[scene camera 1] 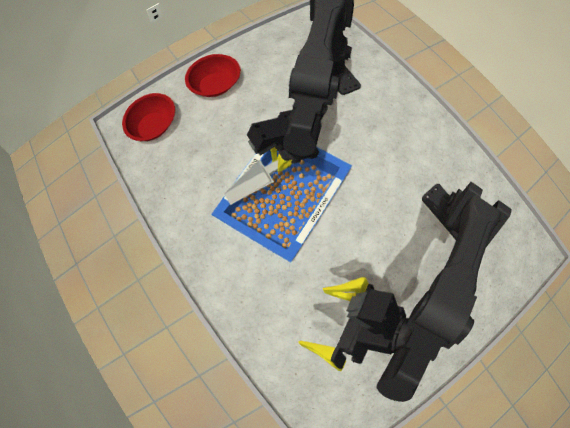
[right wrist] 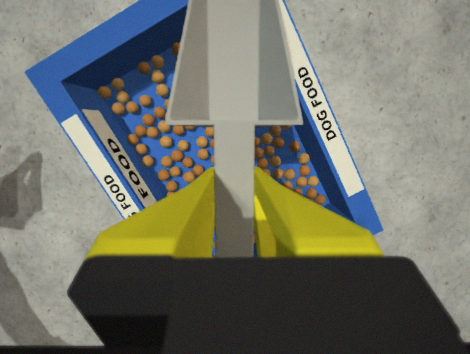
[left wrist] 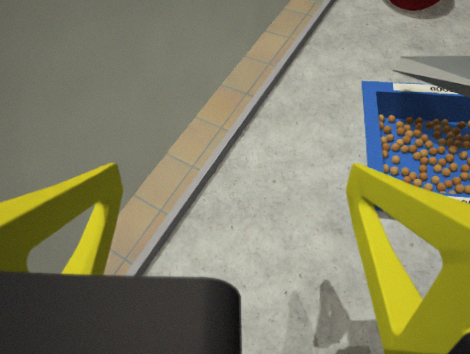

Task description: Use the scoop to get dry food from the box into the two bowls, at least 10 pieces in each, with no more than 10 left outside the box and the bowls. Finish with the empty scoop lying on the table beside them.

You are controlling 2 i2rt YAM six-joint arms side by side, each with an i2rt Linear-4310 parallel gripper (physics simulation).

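Places are measured from the left arm's base along level axes (x back, y down, z right), in metres.
Pixels of known places: left gripper, fingertip midpoint: (scene camera 1: 312,316) (left wrist: 234,176); right gripper, fingertip midpoint: (scene camera 1: 278,166) (right wrist: 234,177); right arm's base, origin of the base link: (scene camera 1: 333,69).
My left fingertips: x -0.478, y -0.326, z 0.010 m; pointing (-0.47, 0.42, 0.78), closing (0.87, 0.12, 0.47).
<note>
Behind a point stands the place of what it marks.
The blue box (scene camera 1: 254,237) {x -0.429, y -0.064, z 0.258 m} (left wrist: 371,130) {x -0.433, y -0.064, z 0.274 m} (right wrist: 47,67) {x -0.403, y -0.063, z 0.185 m} holds many round brown food pieces. My right gripper (scene camera 1: 281,162) {x -0.310, y -0.157, z 0.322 m} (right wrist: 234,177) {x -0.310, y -0.157, z 0.322 m} is shut on the handle of the grey scoop (scene camera 1: 250,184) {x -0.375, y -0.135, z 0.335 m} (left wrist: 440,70) {x -0.379, y -0.135, z 0.346 m} (right wrist: 234,65) {x -0.368, y -0.136, z 0.332 m}. The scoop hangs over the box's upper-left side in the scene view; no pieces show in the visible part of its blade. Two red bowls, one (scene camera 1: 212,76) {x -0.226, y -0.003, z 0.757 m} near the top and one (scene camera 1: 149,117) {x -0.448, y -0.003, z 0.759 m} farther left, look empty. My left gripper (scene camera 1: 312,316) {x -0.478, y -0.326, z 0.010 m} (left wrist: 234,176) {x -0.478, y -0.326, z 0.010 m} is open and empty, over the table below the box in the scene view.
The grey table (scene camera 1: 200,280) {x -0.585, y 0.000, z 0.273 m} (left wrist: 250,215) {x -0.546, y 0.000, z 0.107 m} has a raised dark edge, with tiled floor around it. In the left wrist view part of a red bowl (left wrist: 415,4) {x -0.438, y -0.028, z 0.663 m} shows at the top. The right arm reaches in from the top of the scene view, the left arm from the right.
</note>
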